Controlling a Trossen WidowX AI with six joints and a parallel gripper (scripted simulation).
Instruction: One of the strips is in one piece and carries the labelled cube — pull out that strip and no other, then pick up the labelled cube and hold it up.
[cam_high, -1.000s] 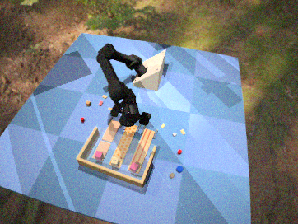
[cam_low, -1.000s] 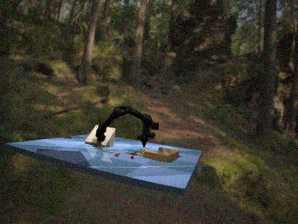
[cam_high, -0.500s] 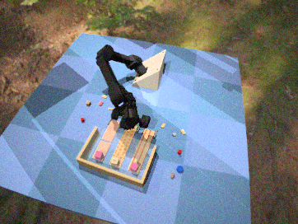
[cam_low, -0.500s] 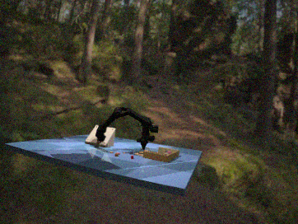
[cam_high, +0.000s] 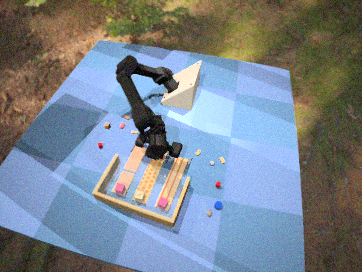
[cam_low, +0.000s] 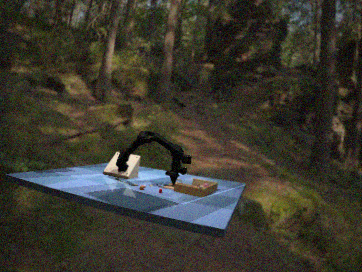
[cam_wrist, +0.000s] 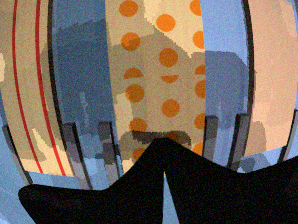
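Right now my gripper tip is 10 cm short of the dotted strip and 1 cm to the left of it. From my gripper tip the other things lie so: blue block 28 cm to the left, 17 cm ahead.
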